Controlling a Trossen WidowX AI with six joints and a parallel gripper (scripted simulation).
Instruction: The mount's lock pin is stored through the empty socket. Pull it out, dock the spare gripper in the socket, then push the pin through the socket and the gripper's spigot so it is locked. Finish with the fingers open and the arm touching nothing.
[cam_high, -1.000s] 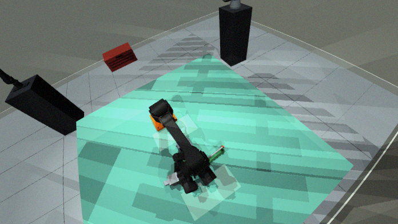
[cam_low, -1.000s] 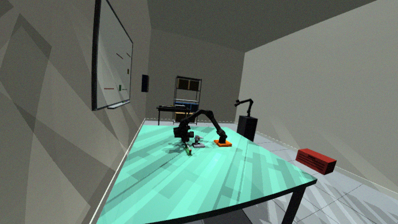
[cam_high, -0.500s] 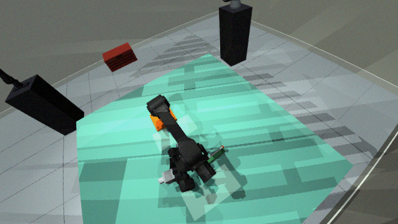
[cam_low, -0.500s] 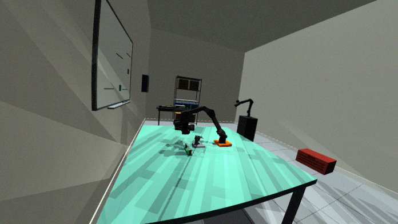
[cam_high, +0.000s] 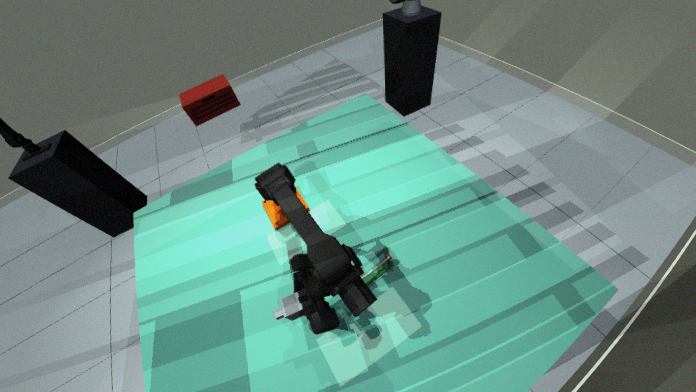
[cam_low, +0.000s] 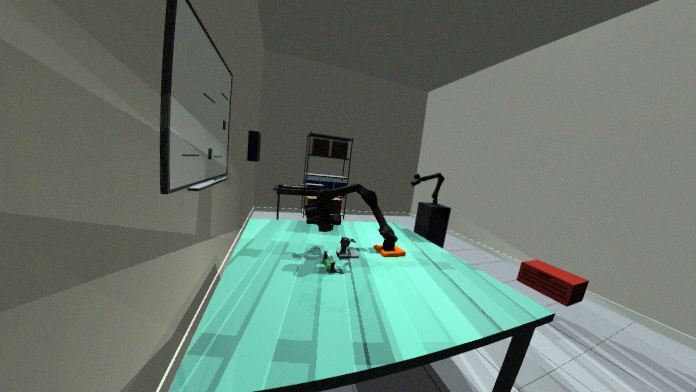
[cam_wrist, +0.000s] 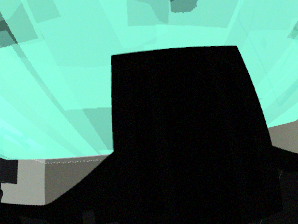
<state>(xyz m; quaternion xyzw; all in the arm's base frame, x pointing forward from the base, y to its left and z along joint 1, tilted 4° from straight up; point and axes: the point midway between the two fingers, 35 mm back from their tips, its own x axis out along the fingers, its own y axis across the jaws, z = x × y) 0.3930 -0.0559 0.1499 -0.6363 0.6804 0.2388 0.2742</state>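
Right now my gripper tip is 130 mm past the mount socket, 110 mm to the right of it and 80 mm above it. Also, from my gripper tip: green bracket strip (10 mm behind, 220 mm to the left, 110 mm below); then spare gripper (10 mm above).
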